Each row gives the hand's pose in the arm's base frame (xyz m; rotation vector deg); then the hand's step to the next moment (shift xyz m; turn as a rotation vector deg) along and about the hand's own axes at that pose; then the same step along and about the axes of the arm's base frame.
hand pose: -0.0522 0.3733 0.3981 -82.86 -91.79 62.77
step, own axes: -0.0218 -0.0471 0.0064 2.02 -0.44 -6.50
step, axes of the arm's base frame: -0.0216 -0.0232 0.0416 5.49 2.84 2.88
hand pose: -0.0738 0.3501 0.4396 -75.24 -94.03 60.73
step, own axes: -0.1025 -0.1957 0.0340 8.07 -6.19 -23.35
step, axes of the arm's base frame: -0.0808 -0.1296 0.1632 18.00 10.43 14.69
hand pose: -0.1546 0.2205 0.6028 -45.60 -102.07 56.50
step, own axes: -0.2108 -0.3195 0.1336 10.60 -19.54 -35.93
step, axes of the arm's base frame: -0.0777 -0.3642 0.1603 27.36 9.83 30.66
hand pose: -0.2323 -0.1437 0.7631 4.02 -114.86 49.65
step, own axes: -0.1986 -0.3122 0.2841 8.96 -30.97 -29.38
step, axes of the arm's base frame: 0.0225 -0.4598 -0.0753 27.76 -3.13 33.50
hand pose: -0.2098 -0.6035 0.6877 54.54 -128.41 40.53
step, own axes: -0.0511 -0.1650 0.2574 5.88 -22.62 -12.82
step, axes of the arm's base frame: 0.0744 -0.2471 -0.1717 17.95 -7.72 18.13
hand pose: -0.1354 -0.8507 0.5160 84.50 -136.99 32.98
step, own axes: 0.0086 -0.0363 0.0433 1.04 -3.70 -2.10
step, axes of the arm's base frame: 0.0277 -0.0416 -0.0277 2.90 -1.32 3.00
